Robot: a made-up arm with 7 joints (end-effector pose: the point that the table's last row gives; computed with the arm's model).
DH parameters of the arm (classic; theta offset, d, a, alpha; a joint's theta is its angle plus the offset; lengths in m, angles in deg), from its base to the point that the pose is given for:
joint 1: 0 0.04 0.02 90
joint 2: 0 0.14 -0.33 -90
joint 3: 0 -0.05 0.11 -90
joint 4: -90 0.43 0.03 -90
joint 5: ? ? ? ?
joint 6: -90 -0.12 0.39 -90
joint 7: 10.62 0 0.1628 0
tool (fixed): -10.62 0.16 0 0
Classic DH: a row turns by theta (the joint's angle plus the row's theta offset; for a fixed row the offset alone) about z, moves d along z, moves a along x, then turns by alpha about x.
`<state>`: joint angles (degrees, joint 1 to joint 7).
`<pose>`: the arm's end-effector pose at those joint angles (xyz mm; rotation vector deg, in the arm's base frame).
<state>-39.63 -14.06 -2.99 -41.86 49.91 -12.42 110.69</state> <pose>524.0 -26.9 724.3 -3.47 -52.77 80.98</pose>
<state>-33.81 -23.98 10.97 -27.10 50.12 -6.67 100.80</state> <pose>711.4 70.2 525.9 30.10 -50.76 75.31</pose>
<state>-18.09 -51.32 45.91 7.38 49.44 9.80 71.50</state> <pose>563.4 755.9 108.2 92.36 2.56 54.54</pose>
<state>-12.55 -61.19 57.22 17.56 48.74 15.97 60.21</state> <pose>316.4 939.3 122.0 99.99 29.43 49.01</pose>
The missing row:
joint 5: 0 0.52 0.06 -90
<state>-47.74 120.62 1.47 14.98 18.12 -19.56 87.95</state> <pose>238.6 564.6 691.0 -78.79 -40.59 50.18</pose>
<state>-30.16 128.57 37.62 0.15 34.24 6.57 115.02</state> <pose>154.5 842.6 -98.9 -139.68 -19.32 101.32</pose>
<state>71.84 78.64 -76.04 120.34 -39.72 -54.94 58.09</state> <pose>-336.2 832.6 -86.1 21.83 114.31 136.55</pose>
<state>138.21 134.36 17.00 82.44 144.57 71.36 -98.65</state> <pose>-618.2 588.7 34.5 -13.72 148.75 -9.42</pose>
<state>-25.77 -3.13 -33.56 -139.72 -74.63 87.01 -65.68</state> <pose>330.2 759.2 98.0 74.23 113.77 -23.46</pose>
